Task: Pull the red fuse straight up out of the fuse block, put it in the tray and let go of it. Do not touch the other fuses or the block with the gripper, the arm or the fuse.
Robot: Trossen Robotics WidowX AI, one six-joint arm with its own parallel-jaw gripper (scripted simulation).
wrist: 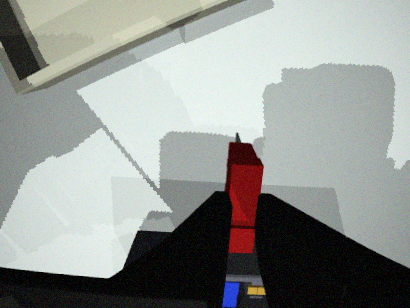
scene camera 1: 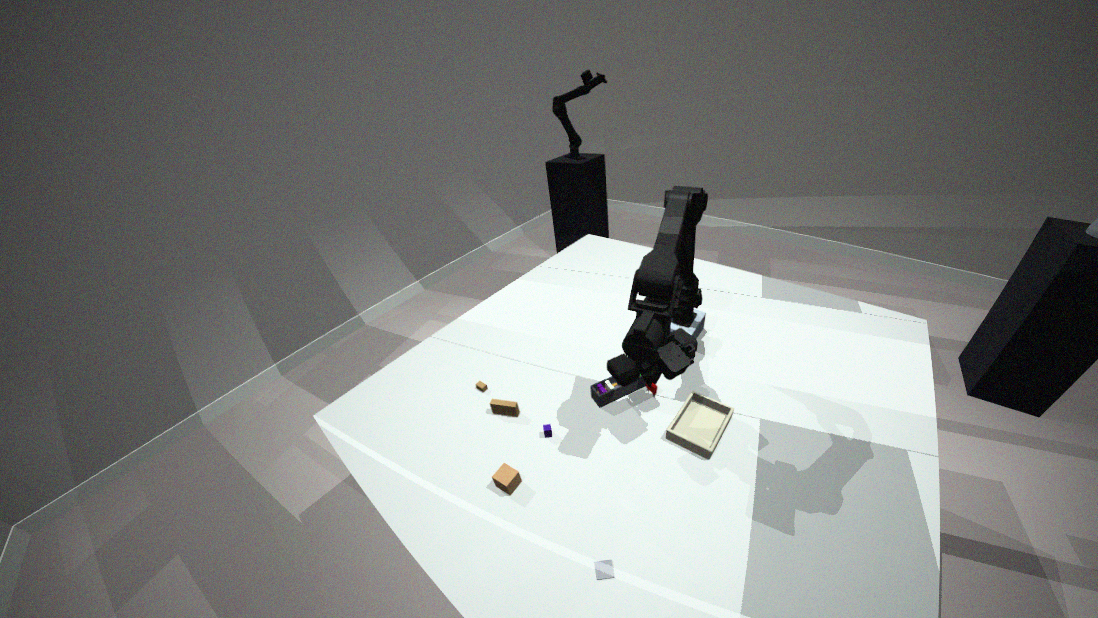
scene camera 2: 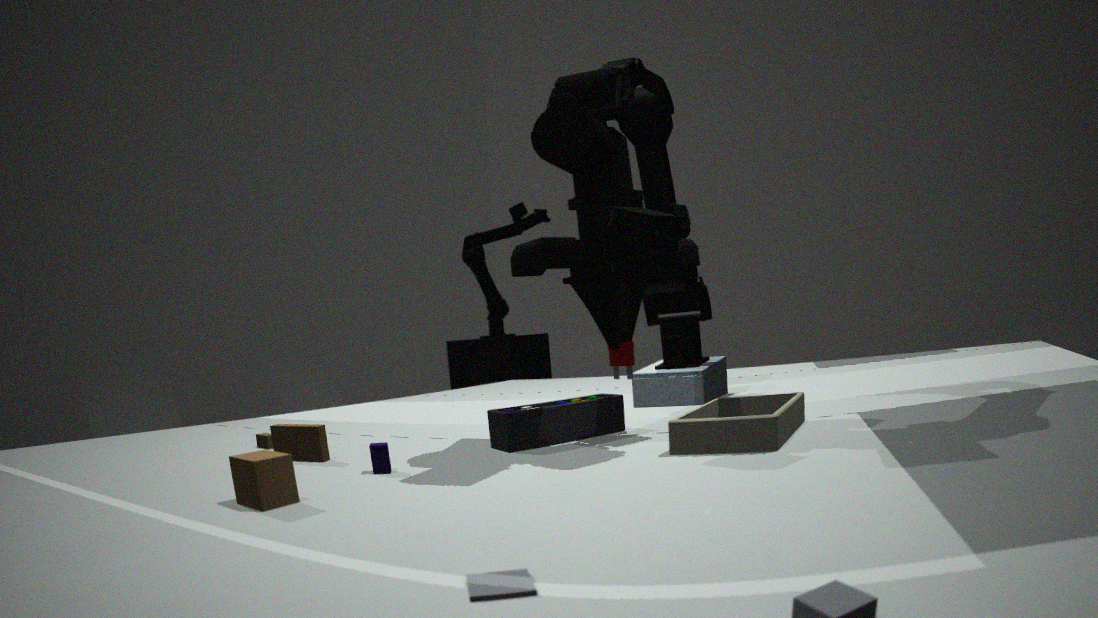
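My gripper (scene camera 2: 620, 348), (wrist: 240, 206), (scene camera 1: 651, 384) is holding a red fuse (wrist: 245, 172). A beige tray (scene camera 1: 700, 423), (wrist: 48, 48) is visible as well.
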